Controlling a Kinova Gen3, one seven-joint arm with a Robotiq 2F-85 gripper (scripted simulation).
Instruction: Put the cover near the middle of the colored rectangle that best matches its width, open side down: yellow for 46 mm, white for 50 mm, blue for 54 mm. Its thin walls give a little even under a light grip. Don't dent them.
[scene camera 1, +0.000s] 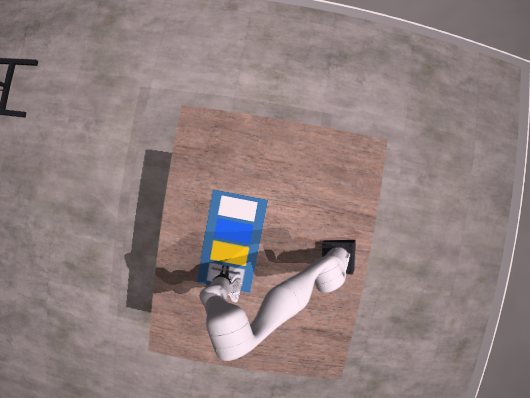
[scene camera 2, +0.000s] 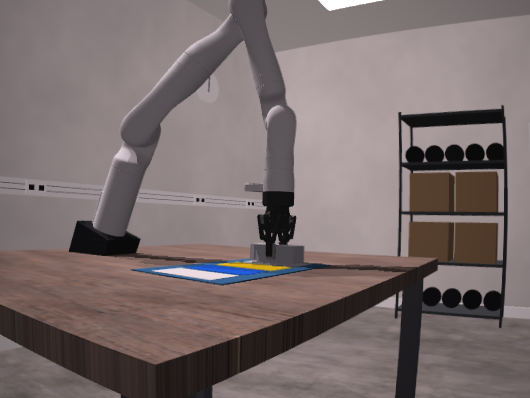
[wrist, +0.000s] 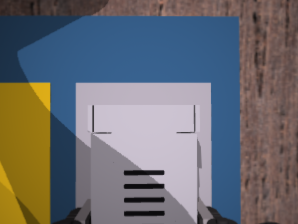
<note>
In view: my gripper (scene camera 2: 276, 258), a cover (scene camera 2: 287, 254), a white rectangle (scene camera 1: 232, 207) and a blue rectangle (scene camera 1: 230, 230).
</note>
